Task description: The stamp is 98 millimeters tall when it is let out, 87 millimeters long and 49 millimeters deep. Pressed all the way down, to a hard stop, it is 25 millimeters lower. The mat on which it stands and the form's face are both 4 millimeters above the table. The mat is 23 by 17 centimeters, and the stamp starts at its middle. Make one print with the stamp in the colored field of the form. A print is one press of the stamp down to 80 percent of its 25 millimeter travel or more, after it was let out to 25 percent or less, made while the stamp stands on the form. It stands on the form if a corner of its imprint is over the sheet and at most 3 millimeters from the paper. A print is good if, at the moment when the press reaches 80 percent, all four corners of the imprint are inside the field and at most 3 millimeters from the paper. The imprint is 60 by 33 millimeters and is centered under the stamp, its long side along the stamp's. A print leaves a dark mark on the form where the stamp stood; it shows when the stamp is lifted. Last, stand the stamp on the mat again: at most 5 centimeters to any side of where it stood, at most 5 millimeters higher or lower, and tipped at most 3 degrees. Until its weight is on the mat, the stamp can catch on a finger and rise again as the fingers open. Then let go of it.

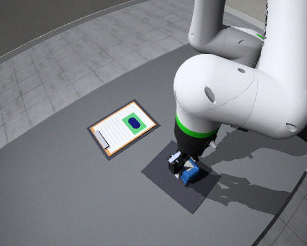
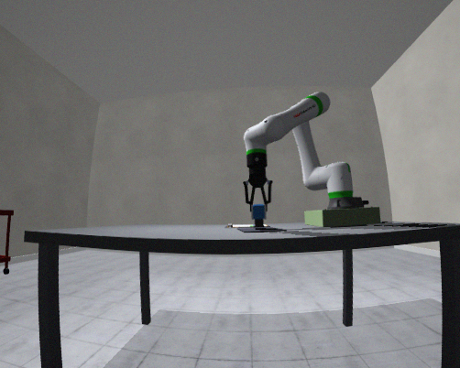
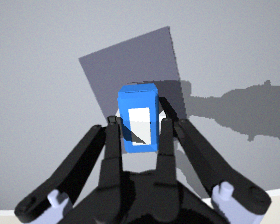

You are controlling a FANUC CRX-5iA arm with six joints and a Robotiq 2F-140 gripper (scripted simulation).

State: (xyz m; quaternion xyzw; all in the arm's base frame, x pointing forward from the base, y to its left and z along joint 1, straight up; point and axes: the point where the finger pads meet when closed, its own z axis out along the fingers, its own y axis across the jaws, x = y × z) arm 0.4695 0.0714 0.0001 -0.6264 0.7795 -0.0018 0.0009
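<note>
Now: hand 80 mm above the dark mat. Round my hand: blue stamp (20 mm below).
</note>
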